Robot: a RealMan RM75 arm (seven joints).
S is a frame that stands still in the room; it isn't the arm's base.
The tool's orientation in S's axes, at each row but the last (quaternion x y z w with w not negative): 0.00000, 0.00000, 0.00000, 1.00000; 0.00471, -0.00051, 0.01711, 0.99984; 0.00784, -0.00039, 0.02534, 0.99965; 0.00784, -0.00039, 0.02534, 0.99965; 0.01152, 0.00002, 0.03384, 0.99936; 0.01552, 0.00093, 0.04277, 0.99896; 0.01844, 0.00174, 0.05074, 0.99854; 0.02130, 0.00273, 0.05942, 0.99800; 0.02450, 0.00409, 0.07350, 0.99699
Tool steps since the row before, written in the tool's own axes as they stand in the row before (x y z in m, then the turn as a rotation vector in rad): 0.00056, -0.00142, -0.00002, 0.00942, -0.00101, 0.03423; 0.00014, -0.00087, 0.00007, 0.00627, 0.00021, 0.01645; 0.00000, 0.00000, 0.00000, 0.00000, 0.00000, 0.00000; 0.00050, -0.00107, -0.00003, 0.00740, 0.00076, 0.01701; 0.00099, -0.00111, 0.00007, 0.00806, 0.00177, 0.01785; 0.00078, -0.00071, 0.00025, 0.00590, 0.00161, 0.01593; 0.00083, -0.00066, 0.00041, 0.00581, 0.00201, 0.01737; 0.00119, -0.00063, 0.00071, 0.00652, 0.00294, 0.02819; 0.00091, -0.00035, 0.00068, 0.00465, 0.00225, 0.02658
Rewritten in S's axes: 0.00056, -0.00142, -0.00002, 0.00942, -0.00101, 0.03423; 0.00017, -0.00087, 0.00006, 0.00625, 0.00027, 0.01646; 0.00000, 0.00000, 0.00000, 0.00000, 0.00000, 0.00000; 0.00055, -0.00104, -0.00005, 0.00735, 0.00087, 0.01703; 0.00106, -0.00104, 0.00005, 0.00794, 0.00190, 0.01789; 0.00084, -0.00065, 0.00023, 0.00579, 0.00161, 0.01597; 0.00089, -0.00059, 0.00038, 0.00567, 0.00195, 0.01742; 0.00126, -0.00051, 0.00068, 0.00635, 0.00250, 0.02827; 0.00096, -0.00025, 0.00066, 0.00458, 0.00162, 0.02664
